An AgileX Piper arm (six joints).
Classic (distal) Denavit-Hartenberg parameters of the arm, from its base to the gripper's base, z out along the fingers. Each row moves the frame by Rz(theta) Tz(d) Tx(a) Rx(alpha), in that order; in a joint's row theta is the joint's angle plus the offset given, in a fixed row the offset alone. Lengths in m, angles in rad.
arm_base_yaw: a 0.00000  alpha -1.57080  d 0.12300  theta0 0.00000
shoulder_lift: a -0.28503  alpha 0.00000  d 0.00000  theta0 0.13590
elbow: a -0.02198  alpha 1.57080  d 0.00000  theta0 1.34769
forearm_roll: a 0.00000  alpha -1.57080  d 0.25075  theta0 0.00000
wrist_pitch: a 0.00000  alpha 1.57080  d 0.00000  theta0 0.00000
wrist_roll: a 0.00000  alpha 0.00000  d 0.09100  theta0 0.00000
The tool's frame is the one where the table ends.
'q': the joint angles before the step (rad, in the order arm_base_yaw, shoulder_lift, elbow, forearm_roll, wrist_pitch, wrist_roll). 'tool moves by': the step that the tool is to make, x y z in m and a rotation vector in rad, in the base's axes. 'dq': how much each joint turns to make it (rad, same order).
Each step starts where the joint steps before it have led.
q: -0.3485 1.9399 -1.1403 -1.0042 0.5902 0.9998
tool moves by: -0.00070 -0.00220 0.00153 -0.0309 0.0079 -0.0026
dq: 0.0000 -0.0001 0.0000 -0.0434 0.0178 0.0256
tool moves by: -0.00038 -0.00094 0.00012 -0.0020 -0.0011 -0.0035
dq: -0.0023 0.0000 0.0000 -0.0039 0.0008 0.0044
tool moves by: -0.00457 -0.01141 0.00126 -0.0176 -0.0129 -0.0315
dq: -0.0299 0.0001 0.0000 -0.0372 -0.0010 0.0357
